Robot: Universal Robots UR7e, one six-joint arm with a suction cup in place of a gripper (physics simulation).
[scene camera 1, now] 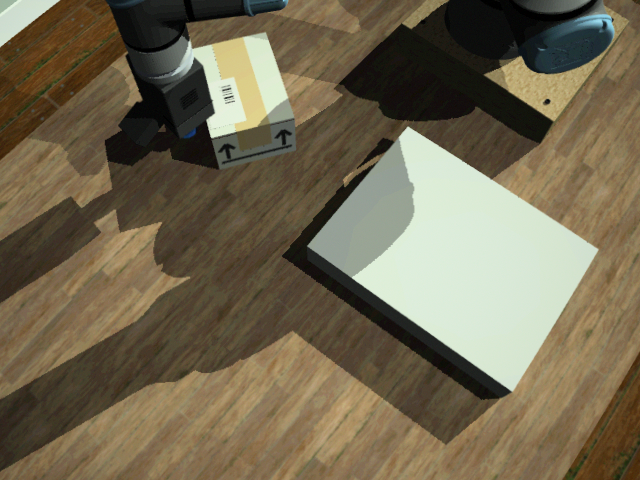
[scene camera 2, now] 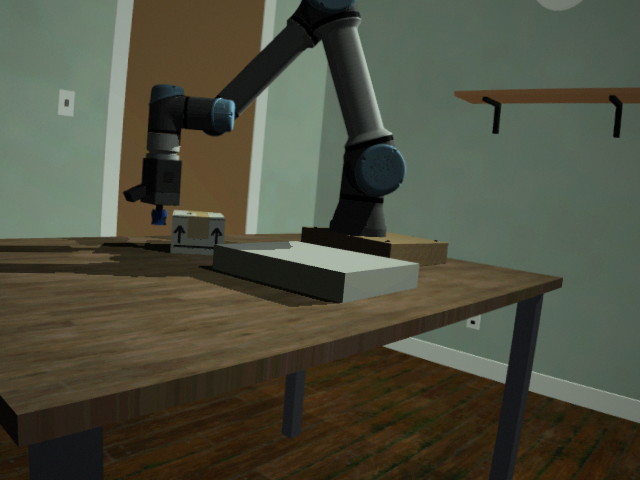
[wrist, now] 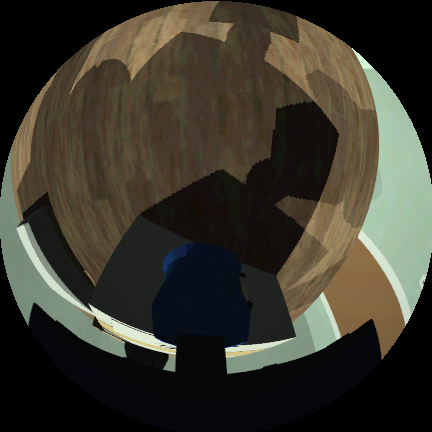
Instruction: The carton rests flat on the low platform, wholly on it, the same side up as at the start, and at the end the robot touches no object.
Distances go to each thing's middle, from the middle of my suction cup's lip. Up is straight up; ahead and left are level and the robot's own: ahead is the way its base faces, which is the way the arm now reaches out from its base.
My suction cup is 10 cm past the carton (scene camera 1: pixel 253 120), 1 cm to the right of it and 3 cm above it. From my suction cup the other things lie so: low white platform (scene camera 1: pixel 479 275) 15 cm behind, 39 cm to the left, 5 cm below.
